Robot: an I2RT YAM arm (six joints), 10 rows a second.
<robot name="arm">
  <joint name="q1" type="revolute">
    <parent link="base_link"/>
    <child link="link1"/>
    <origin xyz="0 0 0.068" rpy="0 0 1.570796"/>
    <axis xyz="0 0 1"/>
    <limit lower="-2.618" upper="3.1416"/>
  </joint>
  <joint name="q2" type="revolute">
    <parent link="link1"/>
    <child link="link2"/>
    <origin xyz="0.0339 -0.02 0.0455" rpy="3.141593 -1.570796 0"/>
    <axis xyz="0 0 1"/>
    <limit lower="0" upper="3.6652"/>
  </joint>
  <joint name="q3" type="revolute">
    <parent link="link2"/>
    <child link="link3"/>
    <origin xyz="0 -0.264 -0.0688" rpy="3.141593 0 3.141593"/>
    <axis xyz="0 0 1"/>
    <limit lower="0" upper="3.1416"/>
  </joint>
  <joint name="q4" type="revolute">
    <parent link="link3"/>
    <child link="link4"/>
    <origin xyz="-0.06 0.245 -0.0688" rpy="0 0 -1.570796"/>
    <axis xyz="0 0 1"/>
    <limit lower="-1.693" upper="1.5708"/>
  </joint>
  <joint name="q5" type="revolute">
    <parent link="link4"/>
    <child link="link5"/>
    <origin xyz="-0.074 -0.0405 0.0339" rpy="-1.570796 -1.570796 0"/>
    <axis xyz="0 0 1"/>
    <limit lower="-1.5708" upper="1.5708"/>
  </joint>
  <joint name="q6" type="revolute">
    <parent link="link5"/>
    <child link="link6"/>
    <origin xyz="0 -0.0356 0.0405" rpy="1.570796 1.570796 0"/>
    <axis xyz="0 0 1"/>
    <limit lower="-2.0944" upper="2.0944"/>
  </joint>
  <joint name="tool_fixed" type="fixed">
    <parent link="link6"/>
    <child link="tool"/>
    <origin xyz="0 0 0" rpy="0 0 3.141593"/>
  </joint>
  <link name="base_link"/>
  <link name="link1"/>
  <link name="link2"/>
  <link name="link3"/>
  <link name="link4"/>
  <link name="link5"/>
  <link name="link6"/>
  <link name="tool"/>
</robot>
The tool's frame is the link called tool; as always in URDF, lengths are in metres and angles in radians.
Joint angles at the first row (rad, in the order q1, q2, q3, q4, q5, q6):
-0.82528 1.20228 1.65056 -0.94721 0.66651 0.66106
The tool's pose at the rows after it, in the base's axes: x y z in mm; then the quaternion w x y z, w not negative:
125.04 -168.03 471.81 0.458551 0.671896 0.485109 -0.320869
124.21 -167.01 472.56 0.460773 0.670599 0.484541 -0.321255
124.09 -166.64 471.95 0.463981 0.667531 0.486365 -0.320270
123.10 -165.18 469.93 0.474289 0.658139 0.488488 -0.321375
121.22 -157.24 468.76 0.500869 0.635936 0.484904 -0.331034
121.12 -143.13 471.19 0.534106 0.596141 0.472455 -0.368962
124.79 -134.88 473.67 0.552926 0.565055 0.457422 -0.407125
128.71 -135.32 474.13 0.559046 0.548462 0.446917 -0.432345
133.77 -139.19 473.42 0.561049 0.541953 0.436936 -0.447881
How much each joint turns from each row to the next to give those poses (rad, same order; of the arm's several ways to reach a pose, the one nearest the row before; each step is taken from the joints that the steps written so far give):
-0.00039 -0.00270 -0.00002 0.00067 0.00074 -0.00334
0.00041 -0.00463 -0.00152 0.00347 0.00009 -0.00334
-0.00005 -0.00630 -0.01024 0.01318 -0.00615 -0.00816
0.00003 -0.02280 -0.03621 0.04623 -0.00913 -0.02642
0.02246 -0.05455 -0.07032 0.09941 0.01543 -0.05334
0.06484 -0.07016 -0.08732 0.16285 0.08777 -0.11993
0.05906 -0.03568 -0.06416 0.16011 0.08895 -0.12660
0.01628 -0.00535 -0.03894 0.11785 0.03849 -0.08983
0.00301 0.01106 -0.02284 0.08547 0.02303 -0.05076

